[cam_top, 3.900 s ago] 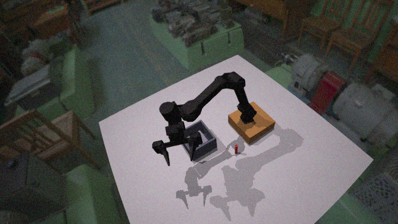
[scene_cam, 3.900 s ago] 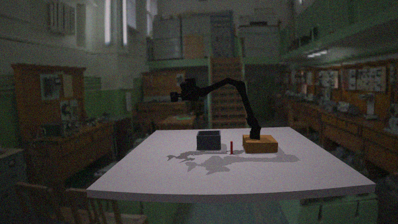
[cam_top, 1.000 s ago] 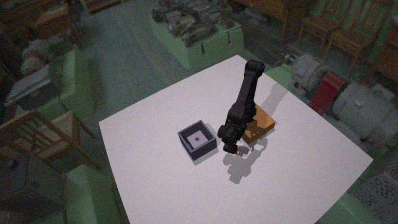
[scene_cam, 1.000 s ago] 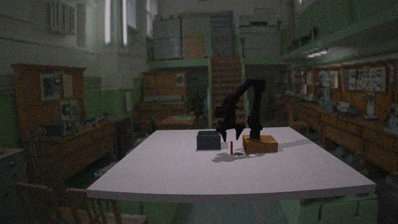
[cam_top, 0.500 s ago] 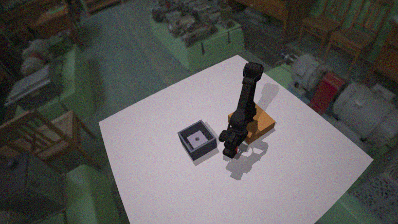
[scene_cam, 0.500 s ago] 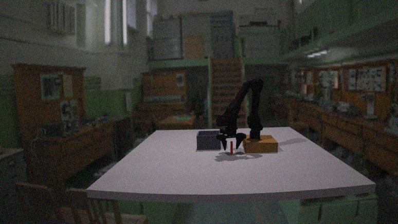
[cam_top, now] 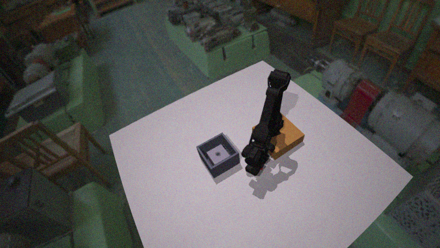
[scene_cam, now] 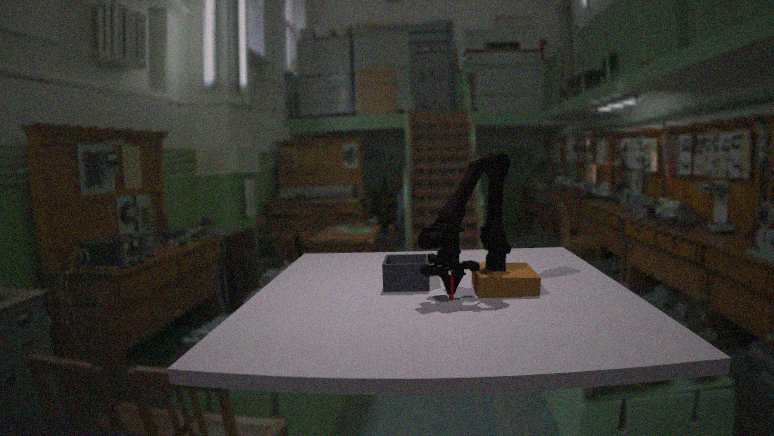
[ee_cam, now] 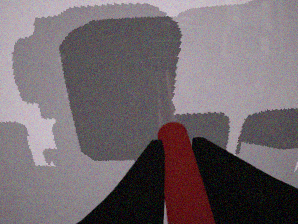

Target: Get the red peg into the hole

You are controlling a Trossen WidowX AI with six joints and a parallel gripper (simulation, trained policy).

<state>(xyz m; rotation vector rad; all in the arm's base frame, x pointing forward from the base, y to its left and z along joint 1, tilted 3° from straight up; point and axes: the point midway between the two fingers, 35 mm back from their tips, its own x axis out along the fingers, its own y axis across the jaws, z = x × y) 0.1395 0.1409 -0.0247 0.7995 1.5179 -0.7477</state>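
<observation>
The red peg lies 20 mm above my gripper tip. The rest, counted from my gripper tip: dark grey box: 180 mm ahead, 140 mm to the right, 10 mm above; light grey plate: 180 mm ahead, 140 mm to the right, 30 mm above.
</observation>
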